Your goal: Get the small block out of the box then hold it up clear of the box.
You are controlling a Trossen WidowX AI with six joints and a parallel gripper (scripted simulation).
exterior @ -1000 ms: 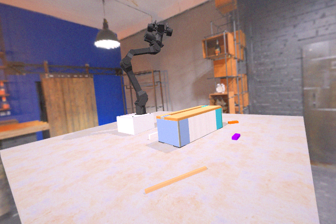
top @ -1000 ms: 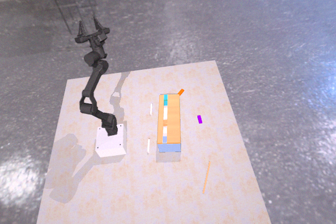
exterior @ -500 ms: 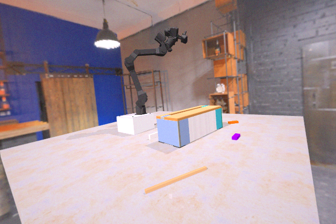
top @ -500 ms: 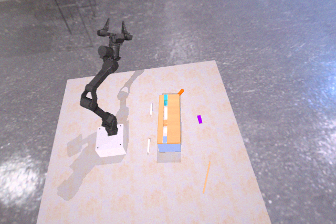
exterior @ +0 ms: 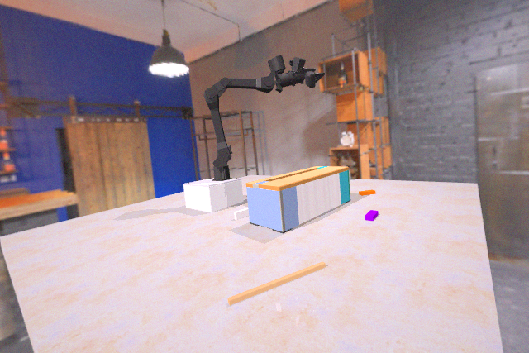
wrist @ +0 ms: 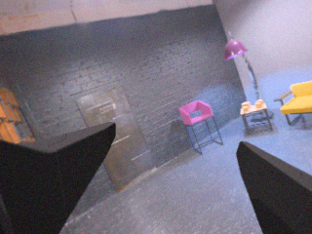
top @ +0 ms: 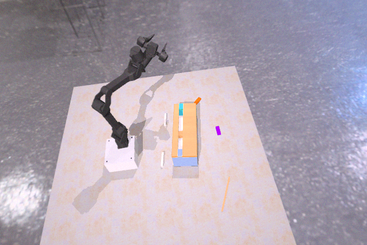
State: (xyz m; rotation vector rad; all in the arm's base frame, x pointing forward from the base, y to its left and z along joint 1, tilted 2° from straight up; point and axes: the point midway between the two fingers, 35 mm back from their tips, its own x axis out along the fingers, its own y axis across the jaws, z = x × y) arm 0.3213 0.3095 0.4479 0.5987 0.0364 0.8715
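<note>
The long box is 490 mm below my gripper tip, 330 mm to the right of it and 10 mm ahead of it. Round my gripper tip: purple block: 540 mm below, 330 mm to the right, 260 mm ahead; then thin wooden stick: 740 mm to the right, 540 mm below, 200 mm ahead.
</note>
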